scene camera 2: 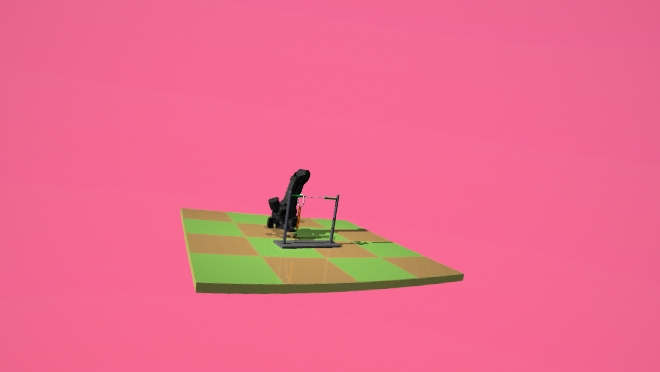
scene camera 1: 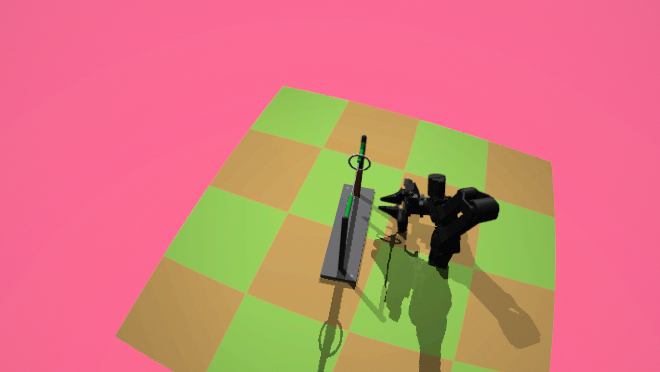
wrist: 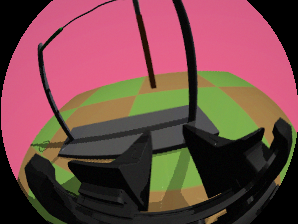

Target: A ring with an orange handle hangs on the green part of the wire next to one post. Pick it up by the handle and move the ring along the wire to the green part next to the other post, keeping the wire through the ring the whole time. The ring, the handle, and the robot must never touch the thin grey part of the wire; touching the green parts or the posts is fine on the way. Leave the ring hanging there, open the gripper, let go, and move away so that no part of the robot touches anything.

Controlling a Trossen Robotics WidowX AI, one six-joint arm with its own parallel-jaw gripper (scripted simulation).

Labels:
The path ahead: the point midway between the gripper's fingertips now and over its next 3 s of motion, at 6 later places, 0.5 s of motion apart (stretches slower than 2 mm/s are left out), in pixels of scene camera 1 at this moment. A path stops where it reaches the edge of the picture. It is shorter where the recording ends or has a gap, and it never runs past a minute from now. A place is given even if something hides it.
My gripper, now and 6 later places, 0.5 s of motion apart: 379,203; 366,194; 361,192; 354,191; 347,191; 343,191; 343,187

